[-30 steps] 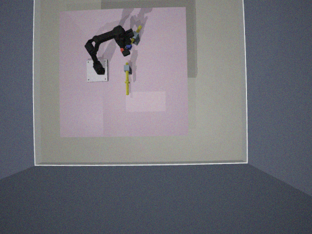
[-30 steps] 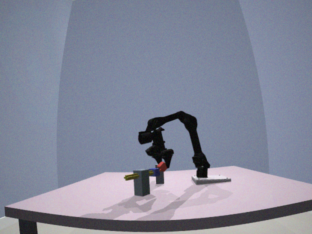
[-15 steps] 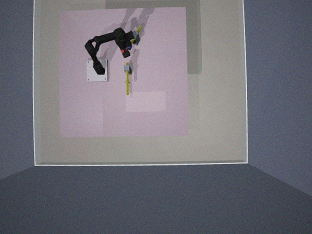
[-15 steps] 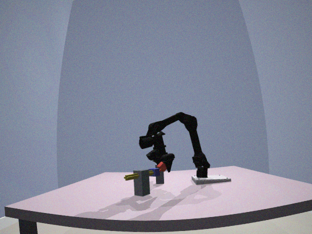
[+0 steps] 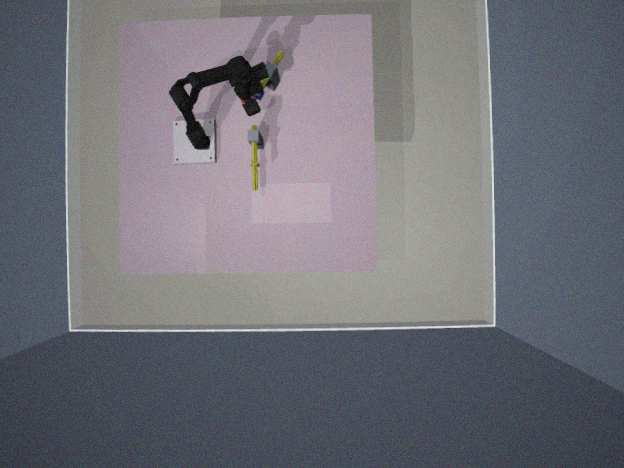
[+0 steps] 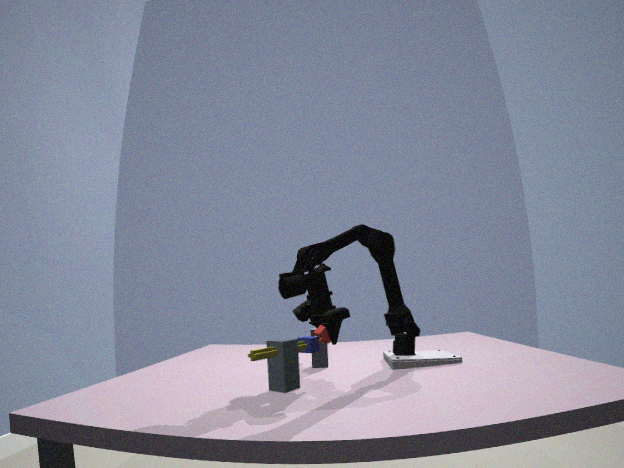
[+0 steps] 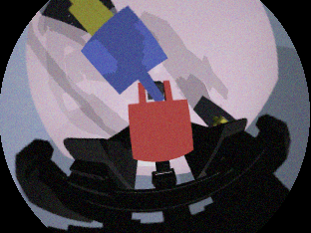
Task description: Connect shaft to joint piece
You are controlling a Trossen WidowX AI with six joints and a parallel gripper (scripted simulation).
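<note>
Now: the red joint piece 2 cm ahead of my gripper tip, 1 cm to the left of it and 3 cm above it.
</note>
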